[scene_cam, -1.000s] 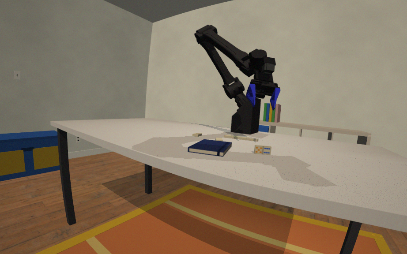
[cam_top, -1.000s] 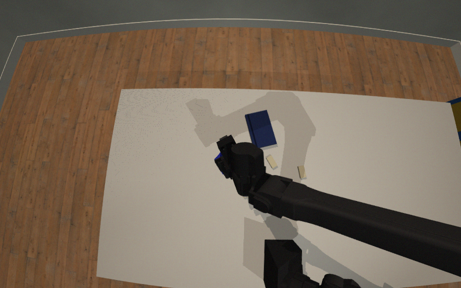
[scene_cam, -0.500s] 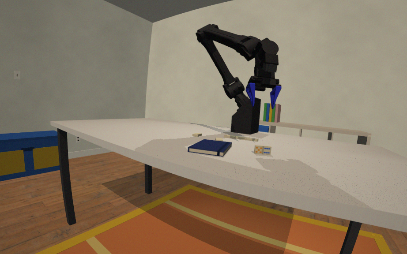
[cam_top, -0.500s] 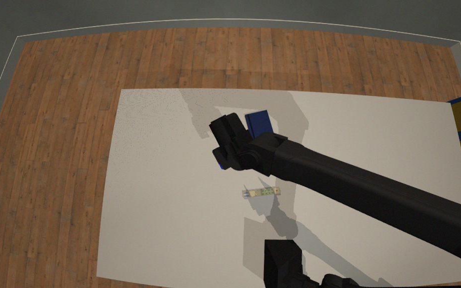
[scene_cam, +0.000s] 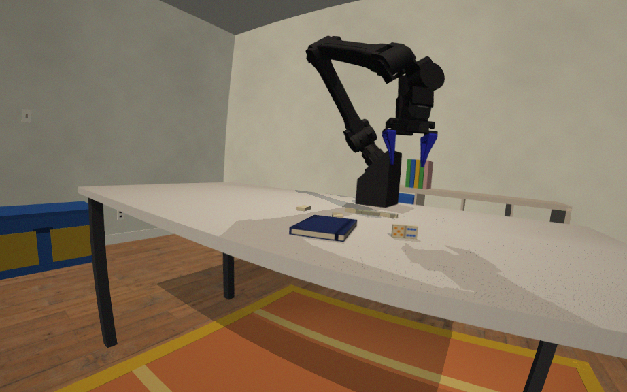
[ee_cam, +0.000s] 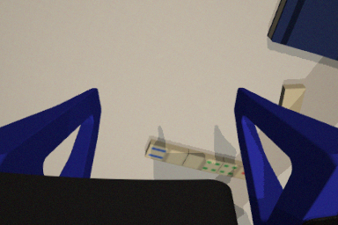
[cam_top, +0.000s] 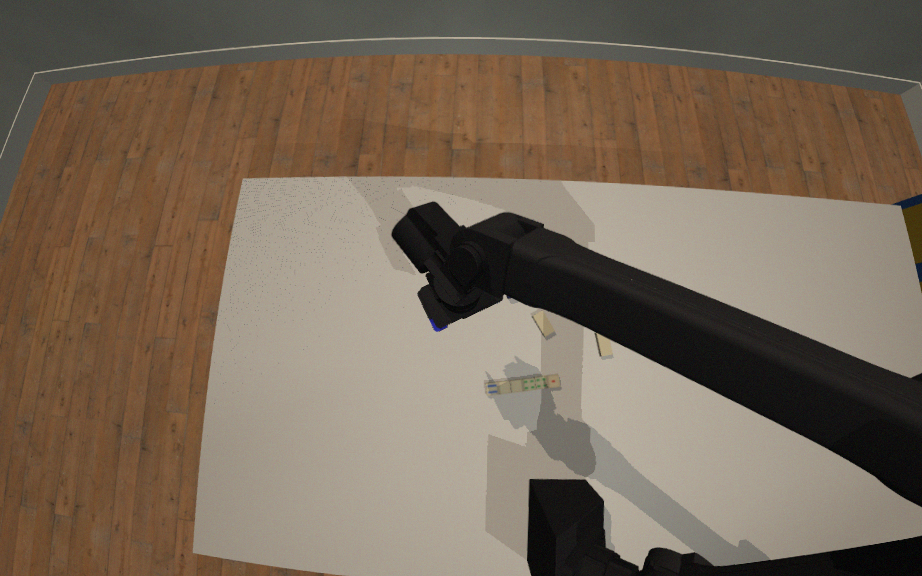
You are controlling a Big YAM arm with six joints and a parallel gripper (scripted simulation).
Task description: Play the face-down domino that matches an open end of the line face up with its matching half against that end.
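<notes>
The domino lies 140 mm below my hand, 70 mm ahead of it and 20 mm to the left of it. The rest, counted from my hand: dark blue book (150 mm below, 140 mm to the right, 110 mm ahead).
</notes>
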